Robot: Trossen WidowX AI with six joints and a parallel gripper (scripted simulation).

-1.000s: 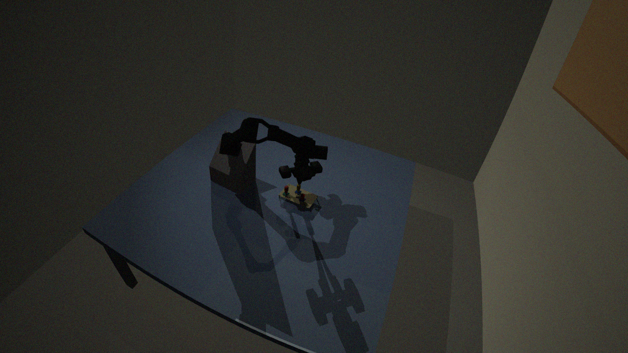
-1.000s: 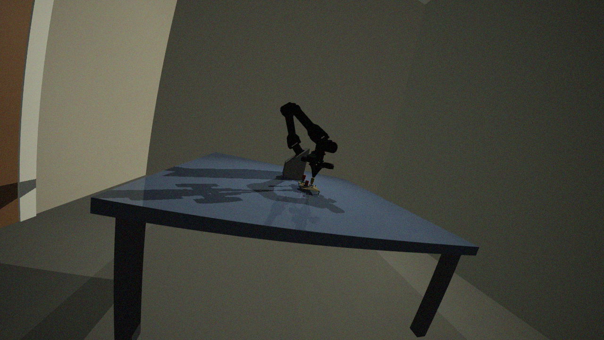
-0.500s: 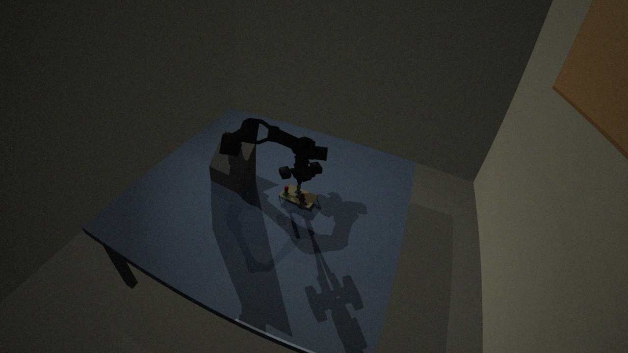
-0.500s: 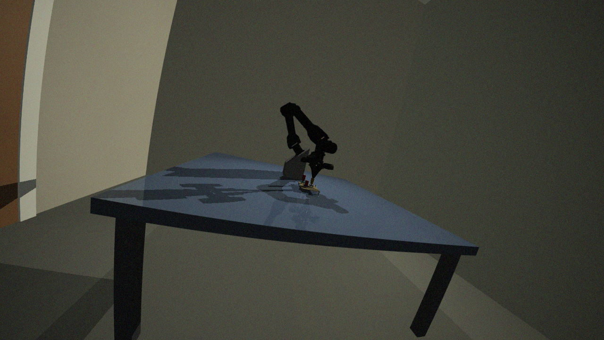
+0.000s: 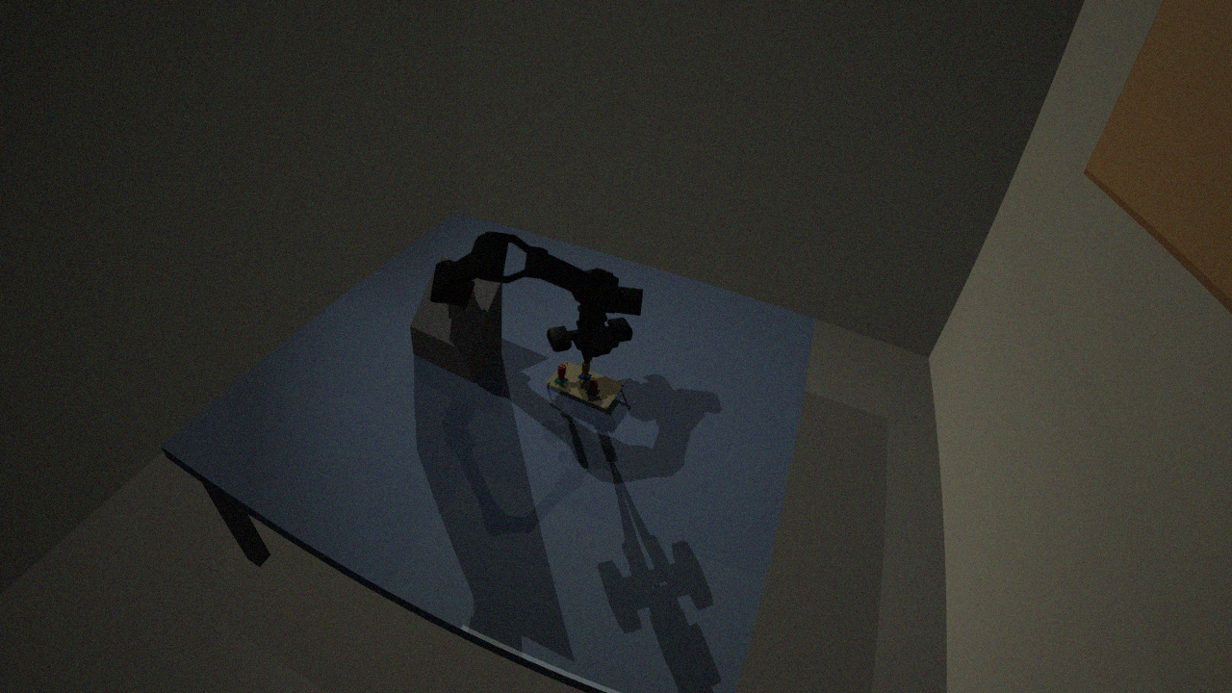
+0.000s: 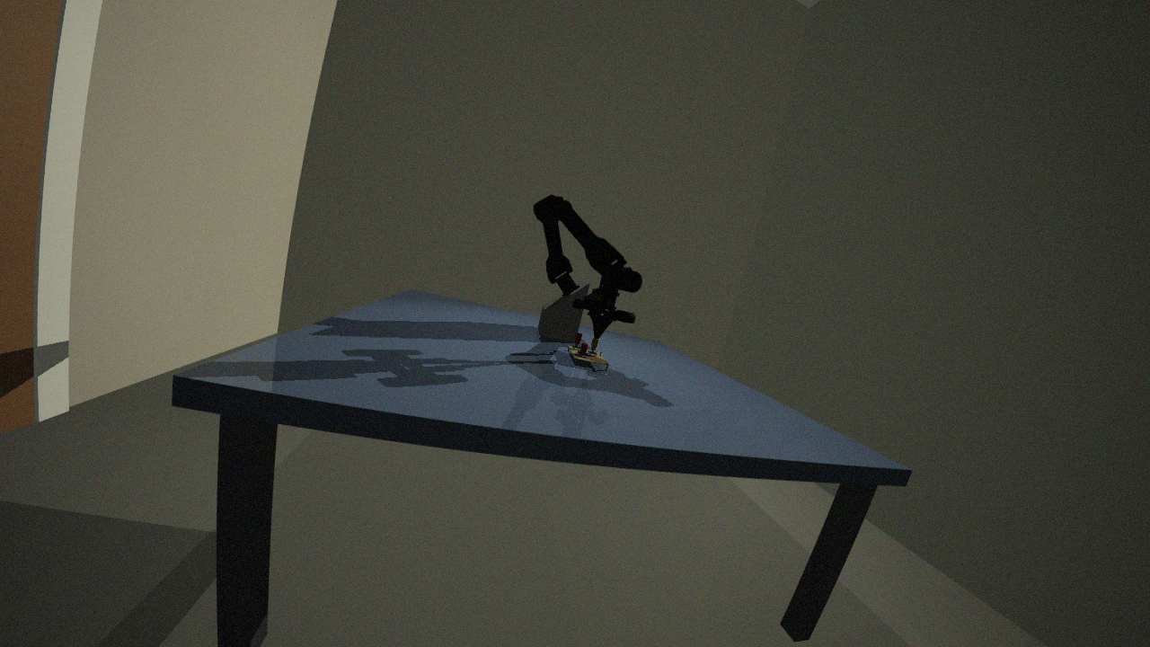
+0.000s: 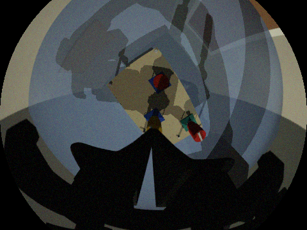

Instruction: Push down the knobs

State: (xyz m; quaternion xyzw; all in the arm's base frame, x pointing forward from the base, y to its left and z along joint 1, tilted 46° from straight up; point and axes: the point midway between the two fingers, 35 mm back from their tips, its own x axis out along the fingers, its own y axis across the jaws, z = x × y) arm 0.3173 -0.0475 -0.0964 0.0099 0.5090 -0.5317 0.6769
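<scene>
Now: gripper tip 1 cm above the yellow knob. The rest, counted from my gripper tip: red knob 4 cm to the right, 4 cm behind, 1 cm below.
</scene>
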